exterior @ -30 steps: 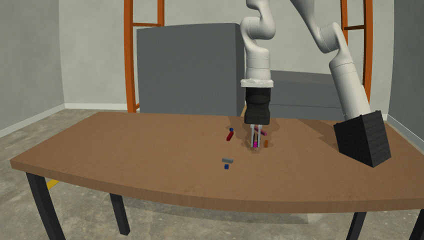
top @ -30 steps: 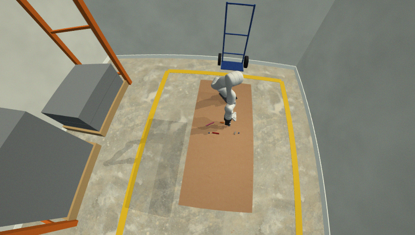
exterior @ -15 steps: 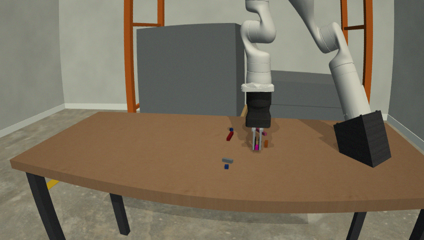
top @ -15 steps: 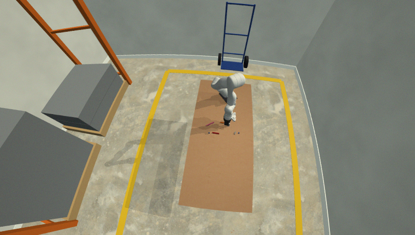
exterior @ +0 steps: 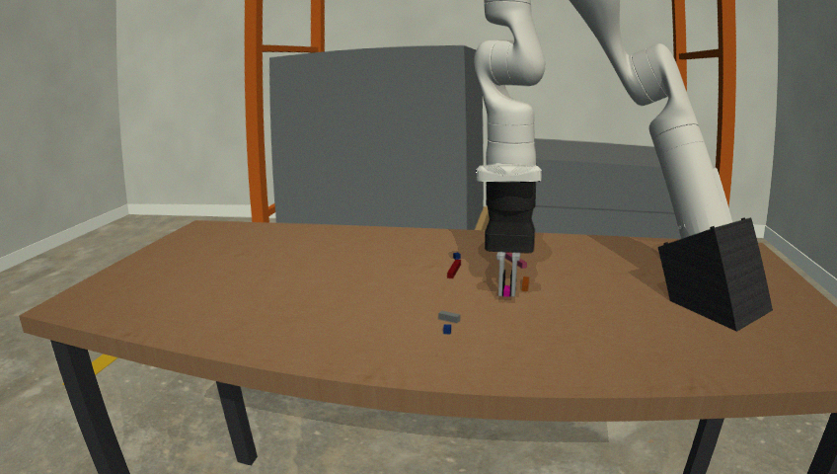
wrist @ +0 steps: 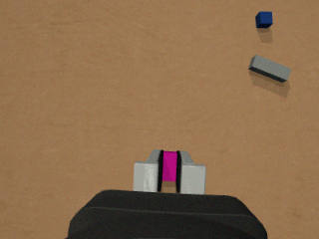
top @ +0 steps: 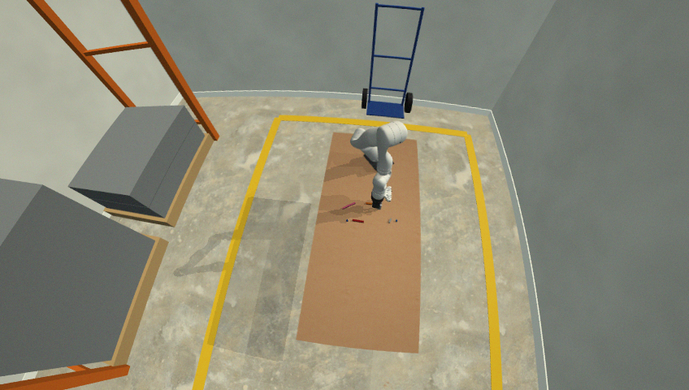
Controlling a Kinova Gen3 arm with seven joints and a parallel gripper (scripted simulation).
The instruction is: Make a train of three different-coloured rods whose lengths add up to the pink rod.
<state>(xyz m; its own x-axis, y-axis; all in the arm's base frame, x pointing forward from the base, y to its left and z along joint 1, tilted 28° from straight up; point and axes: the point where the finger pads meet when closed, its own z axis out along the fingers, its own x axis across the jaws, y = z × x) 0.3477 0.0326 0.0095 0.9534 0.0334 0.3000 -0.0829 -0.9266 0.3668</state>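
Now: the magenta rod 10 mm below my hand. Also, from my hand: red rod: 90 mm ahead, 130 mm to the right, 30 mm below; then grey rod: 80 mm ahead, 70 mm to the left, 30 mm below; then orange rod: 30 mm behind, 60 mm to the right, 30 mm below.
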